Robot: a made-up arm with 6 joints.
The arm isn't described. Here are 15 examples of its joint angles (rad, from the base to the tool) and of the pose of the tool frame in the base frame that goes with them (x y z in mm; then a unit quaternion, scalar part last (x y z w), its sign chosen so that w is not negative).
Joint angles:
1: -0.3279 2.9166 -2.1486 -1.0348 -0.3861 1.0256
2: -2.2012 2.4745 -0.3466 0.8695 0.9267 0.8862
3: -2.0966 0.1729 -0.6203 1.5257 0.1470 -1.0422
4: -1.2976 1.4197 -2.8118 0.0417 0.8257 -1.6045
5: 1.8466 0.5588 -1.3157 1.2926 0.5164 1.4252
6: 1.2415 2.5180 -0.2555 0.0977 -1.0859 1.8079
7: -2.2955 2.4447 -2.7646 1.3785 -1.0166 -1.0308
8: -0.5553 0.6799 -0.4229 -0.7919 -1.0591 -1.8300
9: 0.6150 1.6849 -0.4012 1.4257 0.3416 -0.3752
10: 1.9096 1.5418 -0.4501 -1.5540 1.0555 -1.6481
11: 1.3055 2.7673 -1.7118 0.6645 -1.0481 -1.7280
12: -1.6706 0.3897 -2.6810 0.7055 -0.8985 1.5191
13: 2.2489 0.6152 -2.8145 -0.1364 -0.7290 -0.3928
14: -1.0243 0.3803 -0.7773 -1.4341 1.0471 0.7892
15: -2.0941 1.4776 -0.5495 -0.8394 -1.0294 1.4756
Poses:
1: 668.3 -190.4 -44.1 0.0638 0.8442 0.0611 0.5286
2: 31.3 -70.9 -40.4 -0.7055 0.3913 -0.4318 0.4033
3: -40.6 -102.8 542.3 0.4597 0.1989 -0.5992 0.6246
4: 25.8 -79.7 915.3 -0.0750 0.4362 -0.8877 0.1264
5: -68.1 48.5 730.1 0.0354 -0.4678 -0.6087 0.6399
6: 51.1 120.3 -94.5 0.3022 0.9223 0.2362 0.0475
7: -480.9 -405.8 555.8 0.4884 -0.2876 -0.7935 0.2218
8: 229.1 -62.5 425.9 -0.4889 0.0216 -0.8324 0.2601
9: 199.4 185.9 43.8 -0.1796 -0.9566 -0.2290 0.0151
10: -4.0 298.5 140.5 0.5771 0.6155 0.5264 0.1049
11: 217.8 579.4 -33.9 -0.6231 0.3523 -0.2161 0.6640
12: 8.7 642.0 563.1 -0.7071 0.0013 0.2974 0.6415
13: 363.0 -466.4 656.6 0.6390 -0.1636 0.5583 0.5032
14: -25.8 -138.6 542.8 0.5118 0.4170 -0.6952 0.2844
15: -122.4 -351.4 227.5 0.6544 0.2701 -0.1562 0.6888
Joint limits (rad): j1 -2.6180..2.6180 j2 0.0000..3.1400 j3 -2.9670..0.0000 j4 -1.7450..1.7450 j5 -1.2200..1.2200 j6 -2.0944..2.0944
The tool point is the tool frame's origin. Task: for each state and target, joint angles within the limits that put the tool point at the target. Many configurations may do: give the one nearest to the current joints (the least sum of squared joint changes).
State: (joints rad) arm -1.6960 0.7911 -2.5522 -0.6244 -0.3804 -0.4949
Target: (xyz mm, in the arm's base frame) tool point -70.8 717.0 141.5
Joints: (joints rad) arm -1.4064 0.0000 -2.9670 -0.5042 -1.1213 -0.4949
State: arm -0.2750 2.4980 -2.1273 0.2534 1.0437 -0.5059
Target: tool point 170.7 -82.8 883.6
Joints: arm -0.5212 1.5135 -2.7305 0.1519 0.9167 -0.5059
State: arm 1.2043 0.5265 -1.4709 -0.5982 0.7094 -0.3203
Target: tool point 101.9 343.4 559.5
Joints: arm 1.3794 1.1300 -1.2975 -0.5636 0.6316 -0.3203
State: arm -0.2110 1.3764 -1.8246 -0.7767 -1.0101 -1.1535
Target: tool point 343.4 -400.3 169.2
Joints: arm -0.9698 2.0052 -1.0890 -0.7804 -0.8363 -1.1535
